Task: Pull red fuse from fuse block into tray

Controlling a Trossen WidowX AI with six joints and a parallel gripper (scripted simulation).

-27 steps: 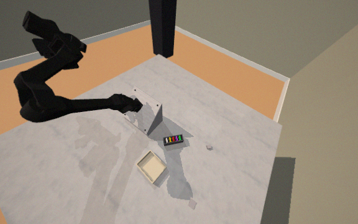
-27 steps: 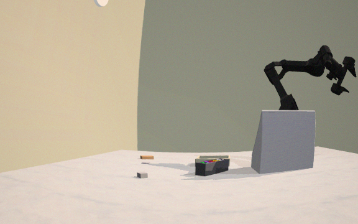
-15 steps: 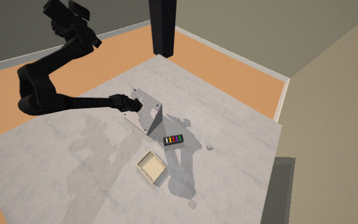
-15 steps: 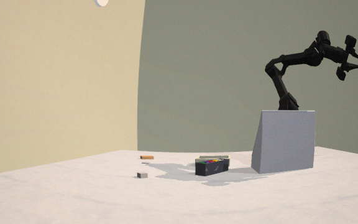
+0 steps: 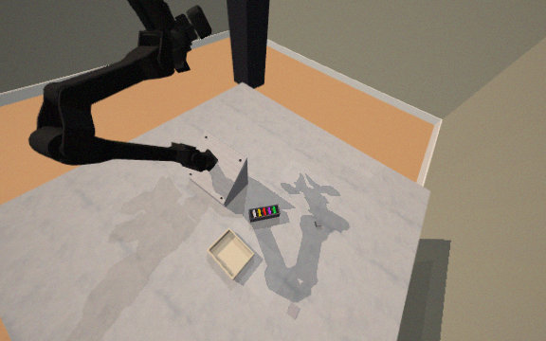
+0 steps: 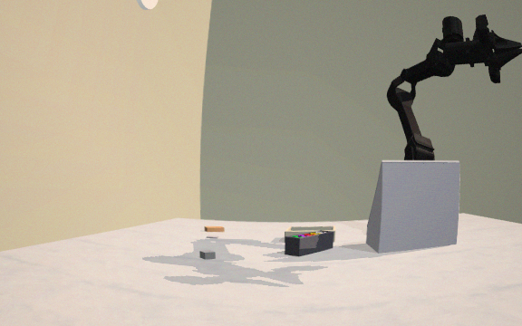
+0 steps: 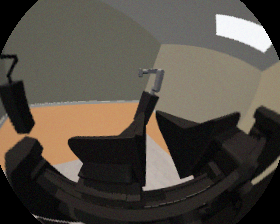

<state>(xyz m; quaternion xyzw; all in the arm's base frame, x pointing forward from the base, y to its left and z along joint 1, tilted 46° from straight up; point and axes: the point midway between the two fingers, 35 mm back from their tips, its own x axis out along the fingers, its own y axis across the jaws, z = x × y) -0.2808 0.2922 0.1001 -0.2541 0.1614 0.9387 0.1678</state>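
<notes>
The red fuse is 54 cm ahead of my gripper tip, 11 cm to the right of it and 42 cm below it. Also, from my gripper tip: small grey cube: 72 cm ahead, 3 cm to the left, 44 cm below; beige tray: 56 cm ahead, 29 cm to the right, 45 cm below.
</notes>
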